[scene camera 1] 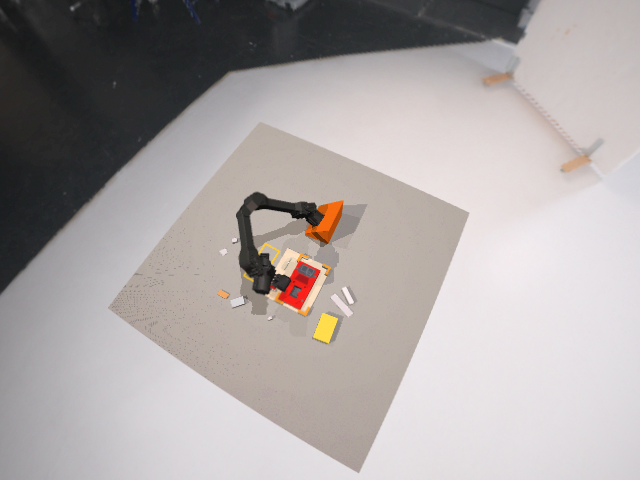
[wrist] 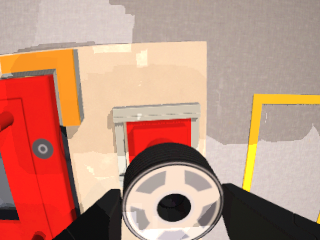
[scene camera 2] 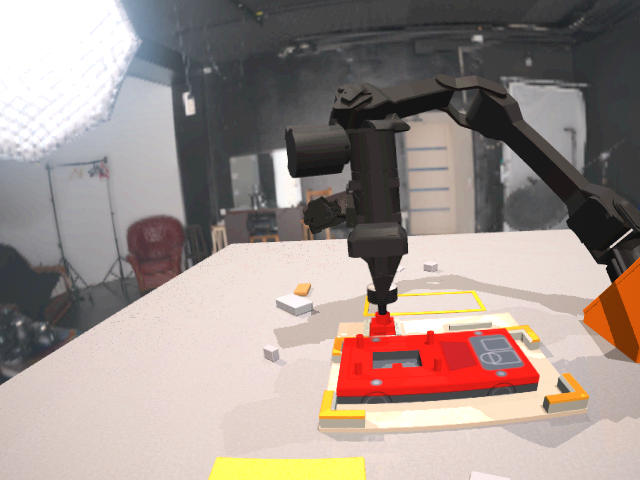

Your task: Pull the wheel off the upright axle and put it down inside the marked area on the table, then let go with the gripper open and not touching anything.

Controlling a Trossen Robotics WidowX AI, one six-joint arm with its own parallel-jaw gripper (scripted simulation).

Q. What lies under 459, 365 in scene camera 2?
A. A red car body.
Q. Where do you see a red car body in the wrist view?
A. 45, 190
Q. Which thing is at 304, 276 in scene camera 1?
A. A red car body.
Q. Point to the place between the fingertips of the gripper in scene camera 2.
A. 382, 292
